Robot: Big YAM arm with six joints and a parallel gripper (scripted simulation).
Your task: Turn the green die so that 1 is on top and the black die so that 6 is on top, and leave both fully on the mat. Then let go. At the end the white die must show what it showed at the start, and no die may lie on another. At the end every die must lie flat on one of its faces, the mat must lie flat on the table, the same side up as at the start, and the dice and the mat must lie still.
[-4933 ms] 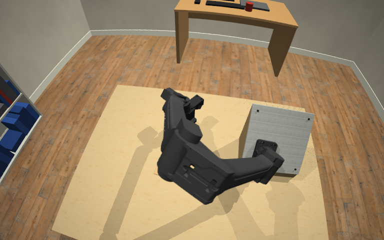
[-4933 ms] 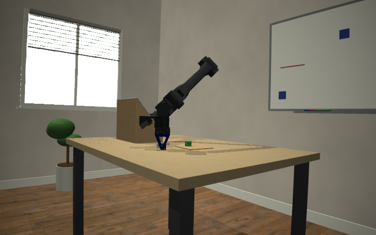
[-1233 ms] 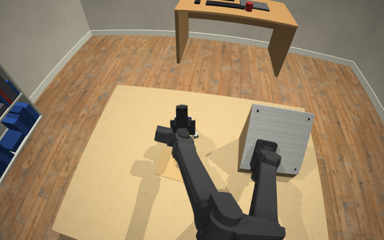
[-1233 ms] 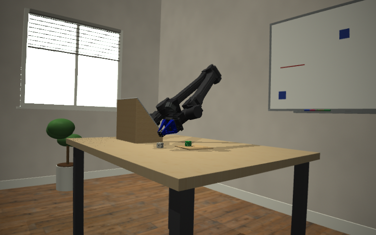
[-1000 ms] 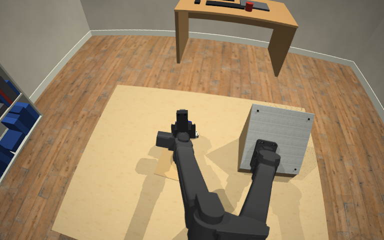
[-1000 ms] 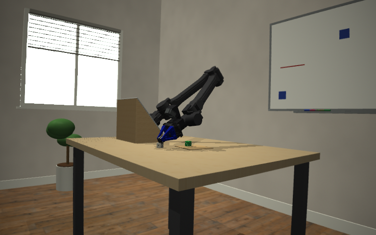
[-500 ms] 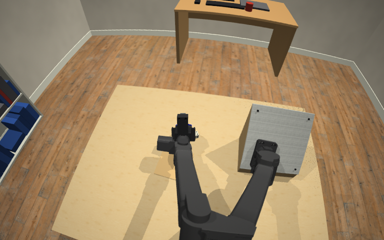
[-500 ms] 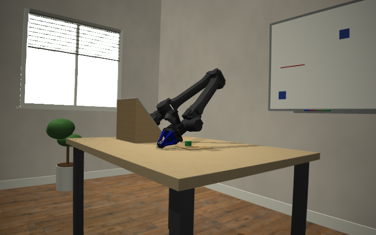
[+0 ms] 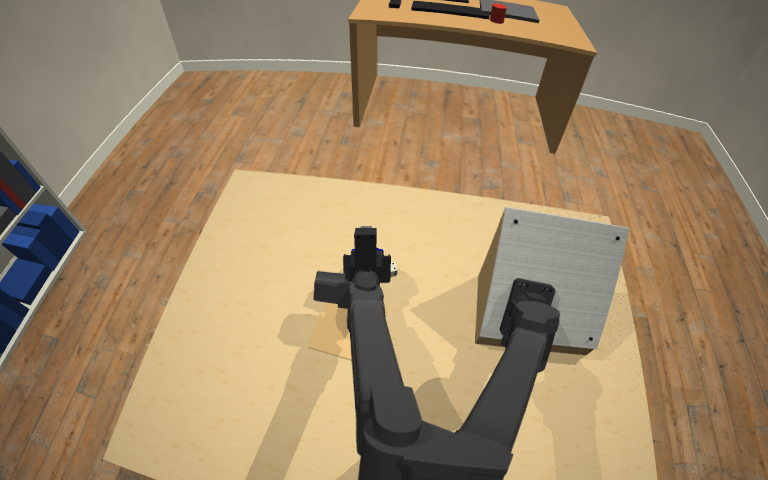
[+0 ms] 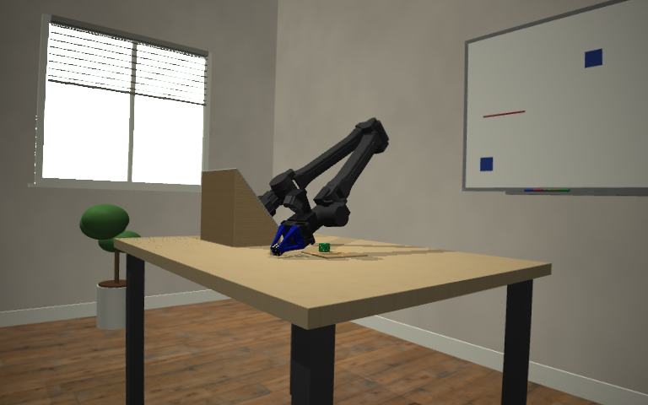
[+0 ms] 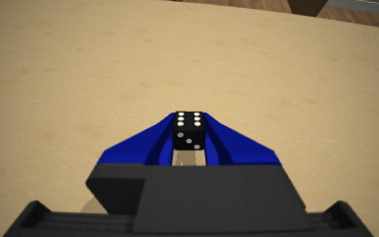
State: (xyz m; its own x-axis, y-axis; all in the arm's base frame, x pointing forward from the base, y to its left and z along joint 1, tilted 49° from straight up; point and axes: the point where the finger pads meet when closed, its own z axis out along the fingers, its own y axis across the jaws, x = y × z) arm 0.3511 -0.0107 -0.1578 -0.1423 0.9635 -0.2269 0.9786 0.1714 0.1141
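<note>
My gripper is now 60 mm past the white die, 30 mm to the right of it and 10 mm above it. The rest, counted from my hand: black die: right at my hand; tan mat: 190 mm to the left, 20 mm below; green die: 40 mm behind, 180 mm to the left, 10 mm below.
</note>
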